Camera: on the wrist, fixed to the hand. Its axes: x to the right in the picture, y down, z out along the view.
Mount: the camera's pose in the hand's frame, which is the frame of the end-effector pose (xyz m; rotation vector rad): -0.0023 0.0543 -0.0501 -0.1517 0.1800 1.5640
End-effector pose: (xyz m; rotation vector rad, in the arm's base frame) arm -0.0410 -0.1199 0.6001 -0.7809 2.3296 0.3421
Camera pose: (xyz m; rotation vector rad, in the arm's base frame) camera -0.0979 -0.0973 0.6415 1.1685 2.6018 1.0889
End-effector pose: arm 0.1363 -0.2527 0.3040 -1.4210 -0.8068 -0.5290
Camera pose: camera 0.1842 -0.2965 0.2687 -1.6538 0.5981 0.5090
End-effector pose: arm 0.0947 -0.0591 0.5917 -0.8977 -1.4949 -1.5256
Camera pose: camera 0.1470 -0.1078 0.6104 -1.4177 -0.2040 -0.4659
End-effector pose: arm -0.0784 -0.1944 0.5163 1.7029 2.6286 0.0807
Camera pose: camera -0.0297 -0.1763 0.5689 -2.9604 -0.6305 -0.3734
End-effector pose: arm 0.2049 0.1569 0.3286 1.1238 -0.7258 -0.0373
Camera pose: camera 0.2129 0.2229 0.3609 0.1783 -1.2342 1.2807
